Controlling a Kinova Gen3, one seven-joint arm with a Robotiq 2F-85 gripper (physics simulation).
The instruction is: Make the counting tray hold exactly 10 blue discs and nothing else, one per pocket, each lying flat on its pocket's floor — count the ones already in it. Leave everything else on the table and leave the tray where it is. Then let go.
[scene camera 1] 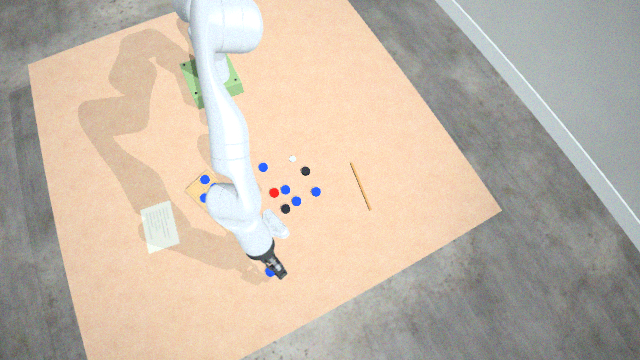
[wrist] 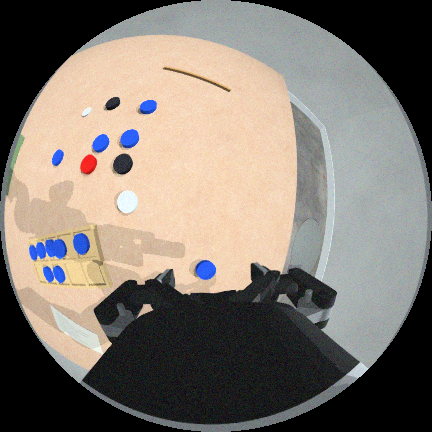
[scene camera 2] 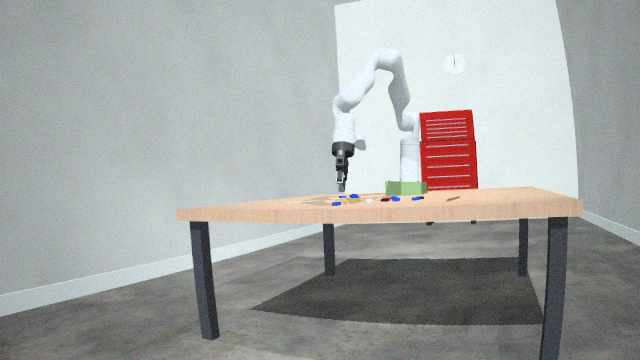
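Observation:
The wooden counting tray (scene camera 1: pixel 193 190) (wrist: pixel 77 273) has two rows of pockets. In the wrist view one row bears several blue discs, two of them (wrist: pixel 50 248) (wrist: pixel 60 248) overlapping in view; the other row bears two (wrist: pixel 48 274) (wrist: pixel 59 274) and has bare pockets. Whether all lie flat I cannot tell. A lone blue disc (scene camera 1: pixel 269 272) (scene camera 2: pixel 336 204) (wrist: pixel 205 270) lies on the table, below and between my fingertips in the wrist view. My gripper (scene camera 1: pixel 281 274) (scene camera 2: pixel 341 188) (wrist: pixel 212 274) is open and empty above the table. Loose blue discs (scene camera 1: pixel 263 167) (scene camera 1: pixel 285 189) (scene camera 1: pixel 296 201) (scene camera 1: pixel 316 191) lie farther off.
Among the loose discs lie a red disc (scene camera 1: pixel 274 192) (wrist: pixel 88 164), black discs (scene camera 1: pixel 305 171) (scene camera 1: pixel 285 209), a white disc (wrist: pixel 127 202) and a small white piece (scene camera 1: pixel 292 158) (wrist: pixel 86 111). A thin stick (scene camera 1: pixel 360 186), a printed sheet (scene camera 1: pixel 160 227) and the green base block (scene camera 1: pixel 235 90) are also there.

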